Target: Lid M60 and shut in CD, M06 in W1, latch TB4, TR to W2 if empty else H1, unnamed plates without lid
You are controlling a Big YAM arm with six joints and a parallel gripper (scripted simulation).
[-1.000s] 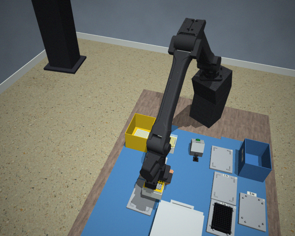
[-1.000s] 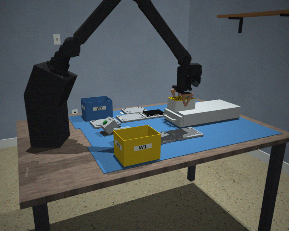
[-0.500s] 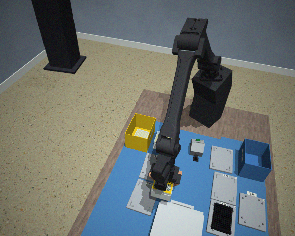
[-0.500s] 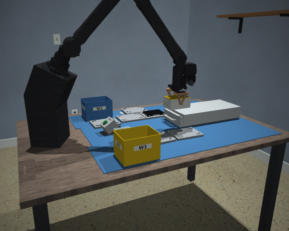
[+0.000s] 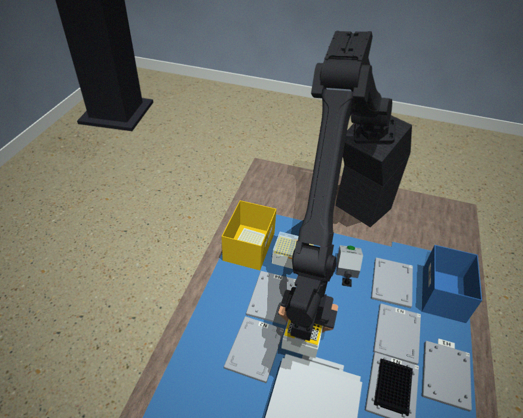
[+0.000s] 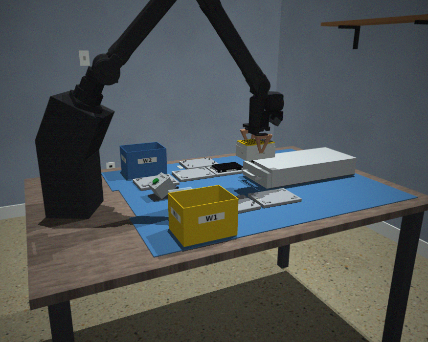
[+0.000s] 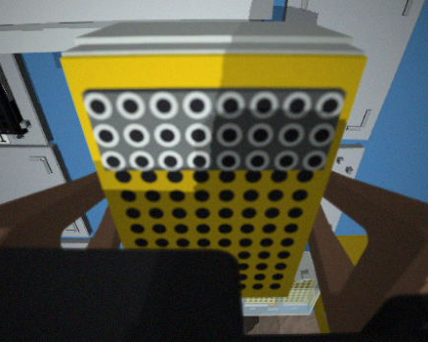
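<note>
Now: the home nest H1 2 cm behind my hand, 40 cm to the left of it and 16 cm below it. The rest, counted from my hand: white assay plate (13 cm ahead, 5 cm to the left, 15 cm below); tip rack TR (1 cm behind, 1 cm above); clear plate lid (13 cm ahead, 5 cm to the left, 14 cm below).
</note>
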